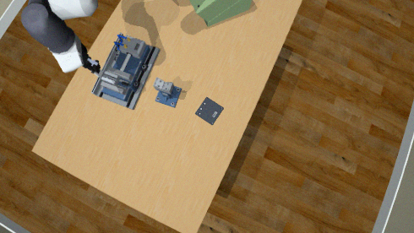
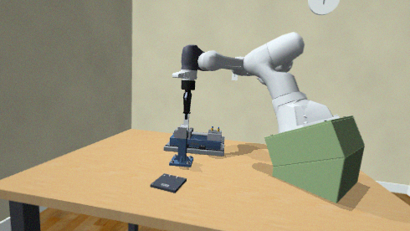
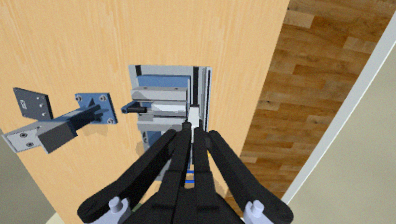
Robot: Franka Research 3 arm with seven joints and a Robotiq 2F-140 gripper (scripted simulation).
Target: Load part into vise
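The grey part is 5 cm to the left of my hand and 4 cm below it. The rest, counted from my hand: vise 10 cm below, 7 cm to the left, 7 cm behind; then dark work stop rod 11 cm to the left, 5 cm below; then grey air cylinder 16 cm behind, 7 cm to the left, 6 cm below.
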